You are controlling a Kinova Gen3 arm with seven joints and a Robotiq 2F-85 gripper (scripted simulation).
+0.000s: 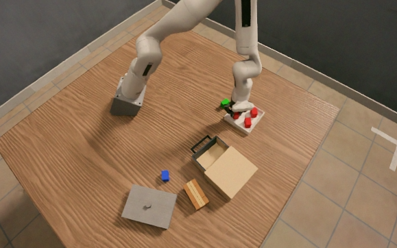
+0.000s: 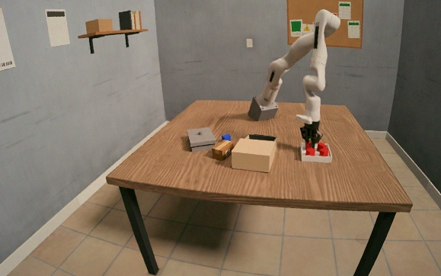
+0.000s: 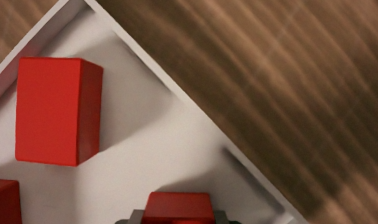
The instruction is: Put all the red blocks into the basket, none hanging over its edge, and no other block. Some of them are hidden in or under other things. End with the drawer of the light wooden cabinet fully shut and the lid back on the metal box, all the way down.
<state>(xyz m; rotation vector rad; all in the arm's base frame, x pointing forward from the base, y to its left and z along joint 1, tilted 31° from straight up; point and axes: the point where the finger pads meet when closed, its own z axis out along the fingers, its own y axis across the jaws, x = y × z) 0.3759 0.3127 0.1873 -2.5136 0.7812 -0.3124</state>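
The white basket is 30 mm ahead of my hand, 40 mm to the left of it and 20 mm below it. From my hand the other things lie so: green block (90 mm behind, 10 mm below); then light wooden cabinet (160 mm ahead, 220 mm to the right, 10 mm above); then brown cardboard box (190 mm ahead, 380 mm to the right).
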